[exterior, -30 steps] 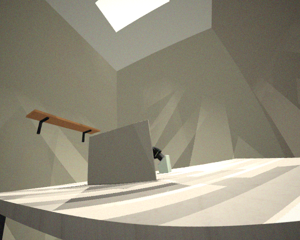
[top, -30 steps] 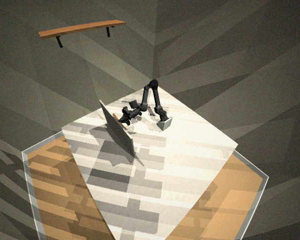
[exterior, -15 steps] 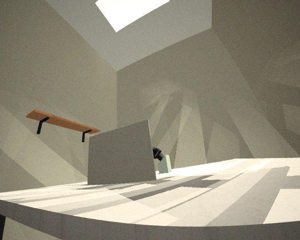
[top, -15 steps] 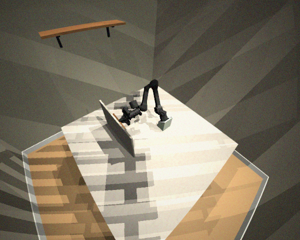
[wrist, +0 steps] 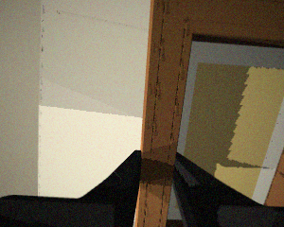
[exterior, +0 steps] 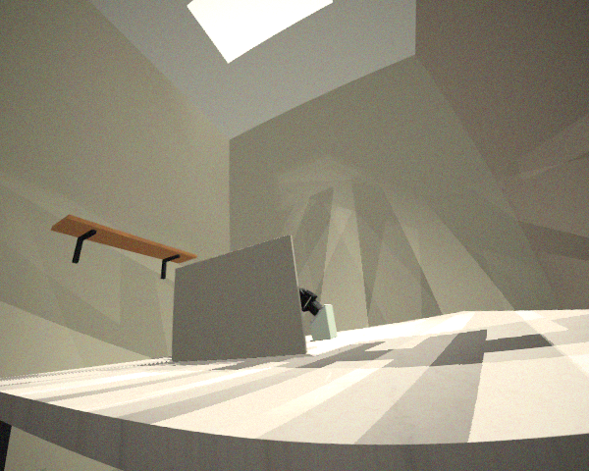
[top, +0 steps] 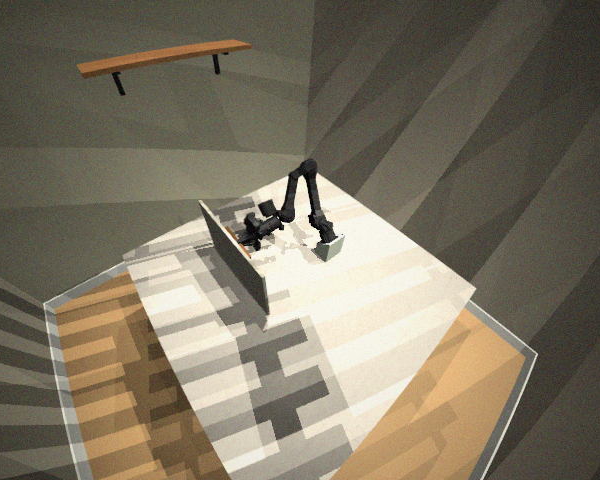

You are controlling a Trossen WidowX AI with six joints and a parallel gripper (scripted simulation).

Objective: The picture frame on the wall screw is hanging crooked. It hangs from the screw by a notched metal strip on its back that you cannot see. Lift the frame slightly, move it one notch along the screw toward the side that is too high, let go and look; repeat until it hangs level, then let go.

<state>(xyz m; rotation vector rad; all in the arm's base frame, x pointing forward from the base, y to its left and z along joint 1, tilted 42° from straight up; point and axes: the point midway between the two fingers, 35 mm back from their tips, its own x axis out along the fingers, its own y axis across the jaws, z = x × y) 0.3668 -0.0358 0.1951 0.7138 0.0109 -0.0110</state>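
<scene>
The wooden picture frame is 50 mm below my gripper tip, 10 mm to the right of it and 10 mm ahead of it. Also, from my gripper tip: upright wall panel 70 mm below, 20 mm ahead.
</scene>
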